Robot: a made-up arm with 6 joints.
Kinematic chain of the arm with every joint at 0, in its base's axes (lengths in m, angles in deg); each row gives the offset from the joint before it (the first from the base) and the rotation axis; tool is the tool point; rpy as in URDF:
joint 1: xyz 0 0 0.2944 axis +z
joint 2: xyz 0 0 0 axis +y
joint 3: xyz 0.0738 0 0.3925 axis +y
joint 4: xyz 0.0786 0 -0.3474 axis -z
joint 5: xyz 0 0 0 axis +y
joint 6: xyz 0.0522 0 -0.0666 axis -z
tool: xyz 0 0 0 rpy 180 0 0
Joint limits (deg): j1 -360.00..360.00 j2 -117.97..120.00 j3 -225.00..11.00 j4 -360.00..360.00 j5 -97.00..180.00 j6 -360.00..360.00
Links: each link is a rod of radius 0.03 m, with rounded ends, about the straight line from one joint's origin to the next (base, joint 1, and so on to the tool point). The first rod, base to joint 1, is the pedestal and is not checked.
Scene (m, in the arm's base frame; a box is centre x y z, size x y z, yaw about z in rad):
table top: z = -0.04
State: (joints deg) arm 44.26 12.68 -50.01 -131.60 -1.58 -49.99
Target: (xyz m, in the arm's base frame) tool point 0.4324 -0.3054 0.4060
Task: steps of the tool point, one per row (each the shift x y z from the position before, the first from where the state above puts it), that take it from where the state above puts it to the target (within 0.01 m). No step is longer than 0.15 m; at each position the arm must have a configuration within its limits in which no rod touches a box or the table.
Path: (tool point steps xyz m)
1: 0.0860 -0.0724 0.0067
2: 0.0672 -0.0943 0.0071
3: 0.0426 -0.1113 0.0076
4: 0.0139 -0.1216 0.0081
5: -0.0172 -0.1243 0.0086
6: -0.0487 -0.1191 0.0089

